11 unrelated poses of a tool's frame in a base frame.
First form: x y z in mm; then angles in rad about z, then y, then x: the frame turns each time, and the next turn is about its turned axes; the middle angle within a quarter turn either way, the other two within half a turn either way.
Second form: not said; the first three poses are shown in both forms.
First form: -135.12 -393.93 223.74 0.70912 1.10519 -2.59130
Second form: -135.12 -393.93 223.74 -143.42 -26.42 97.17
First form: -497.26 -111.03 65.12 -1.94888 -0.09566 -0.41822
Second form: -497.26 -111.03 65.12 -21.13 19.78 -110.84
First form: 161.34 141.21 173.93 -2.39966 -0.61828 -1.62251
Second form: 161.34 141.21 173.93 -78.62 100.17 -121.95
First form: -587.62 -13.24 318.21 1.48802 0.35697 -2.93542
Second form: -587.62 -13.24 318.21 128.21 113.67 -34.74
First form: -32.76 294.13 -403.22 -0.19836 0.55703 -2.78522
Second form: -32.76 294.13 -403.22 -150.33 22.82 40.50
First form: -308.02 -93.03 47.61 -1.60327 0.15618 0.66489
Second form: -308.02 -93.03 47.61 36.54 -23.88 -90.90
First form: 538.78 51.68 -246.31 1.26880 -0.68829 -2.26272
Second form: 538.78 51.68 -246.31 -83.16 -85.85 -1.18
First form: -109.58 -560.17 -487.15 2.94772 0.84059 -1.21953
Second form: -109.58 -560.17 -487.15 62.78 79.88 -125.63
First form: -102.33 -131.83 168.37 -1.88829 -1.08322 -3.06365
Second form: -102.33 -131.83 168.37 75.22 -98.92 47.76
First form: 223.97 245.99 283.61 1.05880 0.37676 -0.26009
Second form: 223.97 245.99 283.61 -24.78 11.67 62.38
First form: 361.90 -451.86 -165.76 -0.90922 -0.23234 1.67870
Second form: 361.90 -451.86 -165.76 82.55 -51.64 -28.01
